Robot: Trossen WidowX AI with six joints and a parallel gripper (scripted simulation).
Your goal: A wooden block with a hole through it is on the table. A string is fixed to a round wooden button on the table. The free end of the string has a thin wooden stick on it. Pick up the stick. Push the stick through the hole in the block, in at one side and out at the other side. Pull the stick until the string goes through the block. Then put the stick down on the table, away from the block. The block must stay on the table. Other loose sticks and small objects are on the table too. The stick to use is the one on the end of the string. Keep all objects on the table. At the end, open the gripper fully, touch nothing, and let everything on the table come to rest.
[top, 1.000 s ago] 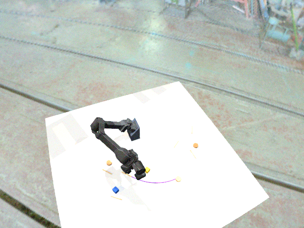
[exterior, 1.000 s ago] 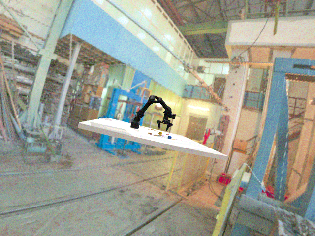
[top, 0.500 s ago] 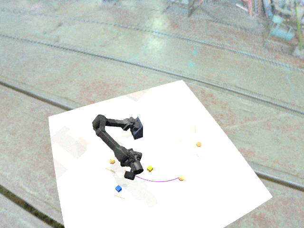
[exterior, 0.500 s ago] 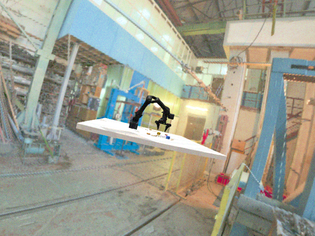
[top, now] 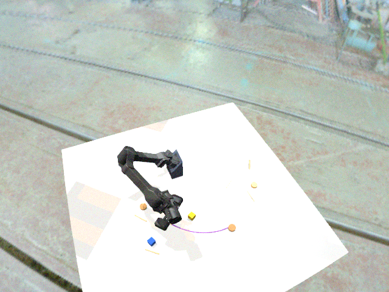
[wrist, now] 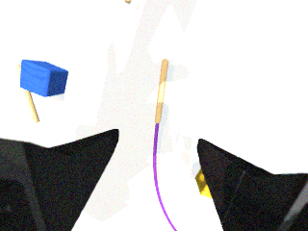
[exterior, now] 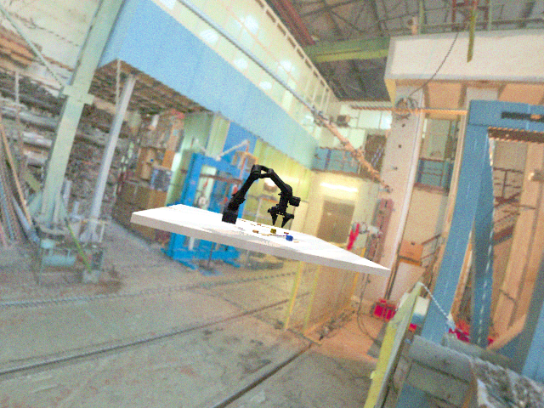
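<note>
The thin wooden stick lies 1 cm behind my gripper tip, 1 cm to the right of it and 6 cm below it. The rest, counted from my gripper tip: blue cube: 7 cm ahead, 12 cm to the right, 4 cm below; then yellow wooden block: 12 cm to the left, 5 cm below; then round button: 14 cm ahead, 29 cm to the left, 5 cm below.
</note>
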